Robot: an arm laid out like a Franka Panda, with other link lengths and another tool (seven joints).
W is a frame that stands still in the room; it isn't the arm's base.
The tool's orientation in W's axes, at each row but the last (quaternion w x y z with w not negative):
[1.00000 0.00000 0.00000 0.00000]
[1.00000 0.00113 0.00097 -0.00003]
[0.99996 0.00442 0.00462 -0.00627]
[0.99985 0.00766 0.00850 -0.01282]
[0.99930 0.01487 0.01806 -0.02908]
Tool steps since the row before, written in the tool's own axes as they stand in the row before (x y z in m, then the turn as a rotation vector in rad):
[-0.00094 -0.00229 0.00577 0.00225 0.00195 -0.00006]
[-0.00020 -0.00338 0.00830 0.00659 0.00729 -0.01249]
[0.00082 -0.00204 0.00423 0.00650 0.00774 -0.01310]
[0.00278 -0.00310 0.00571 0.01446 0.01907 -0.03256]
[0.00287 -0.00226 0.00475 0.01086 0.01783 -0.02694]
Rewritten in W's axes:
[-0.00094 -0.00229 0.00577 0.00225 0.00195 -0.00006]
[-0.00018 -0.00340 0.00829 0.00657 0.00732 -0.01249]
[0.00083 -0.00209 0.00420 0.00648 0.00777 -0.01309]
[0.00279 -0.00326 0.00561 0.01440 0.01920 -0.03251]
[0.00290 -0.00257 0.00457 0.01093 0.01800 -0.02680]

